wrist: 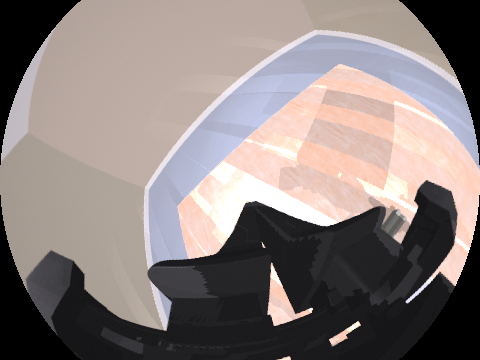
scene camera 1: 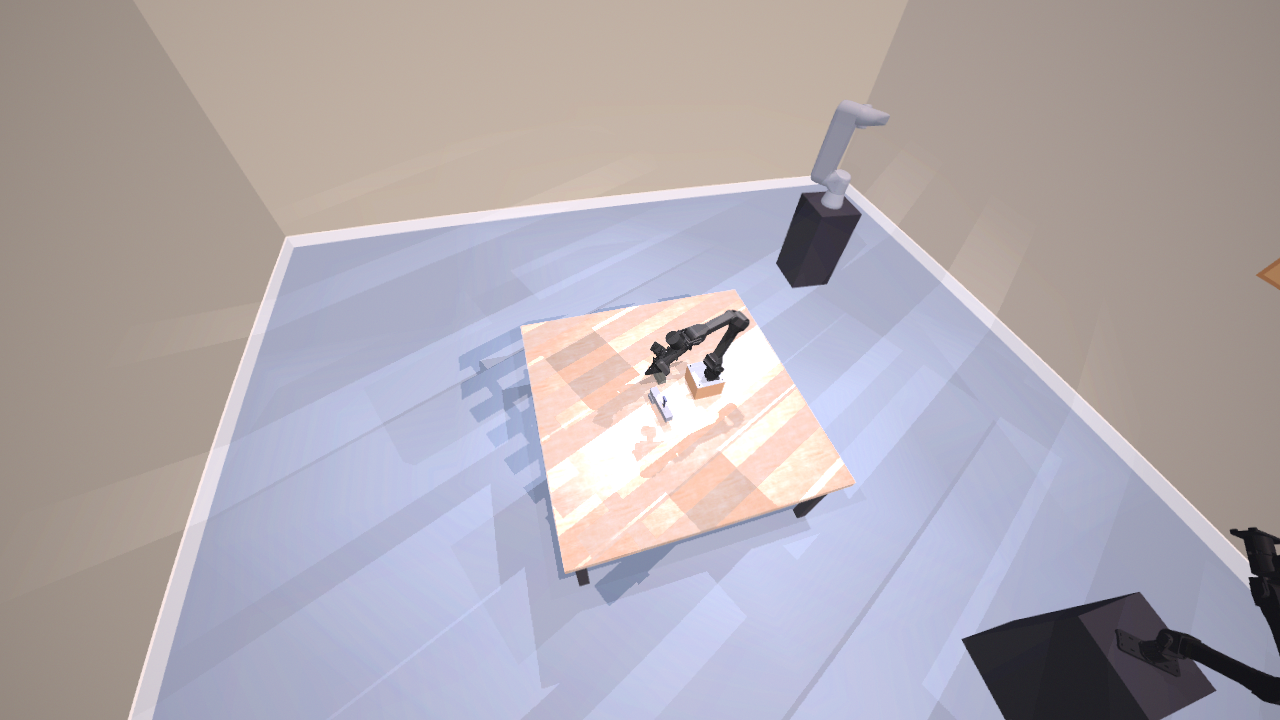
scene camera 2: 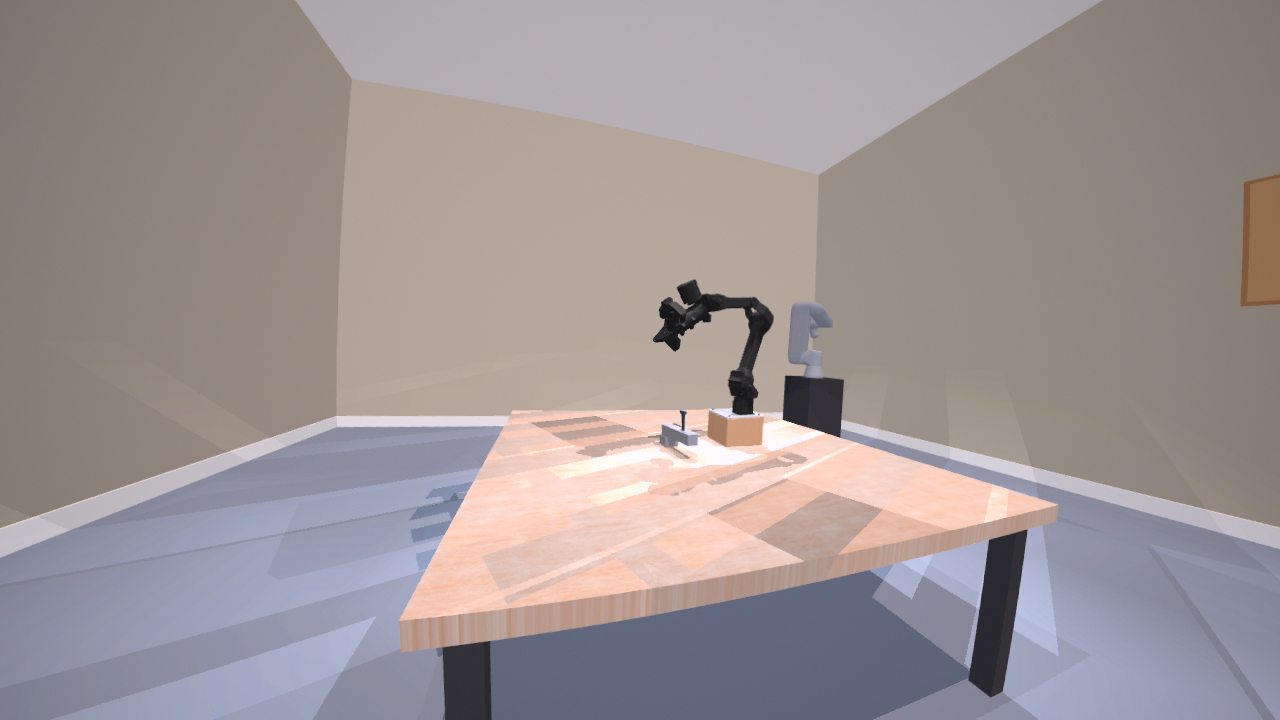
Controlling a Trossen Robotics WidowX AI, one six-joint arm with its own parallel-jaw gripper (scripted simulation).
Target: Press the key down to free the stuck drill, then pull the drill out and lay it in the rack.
Labels:
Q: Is the gripper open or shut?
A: Shut.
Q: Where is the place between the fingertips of the gripper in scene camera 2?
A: At 653,340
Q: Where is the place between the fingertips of the gripper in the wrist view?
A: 251,207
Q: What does the gripper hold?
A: Nothing.

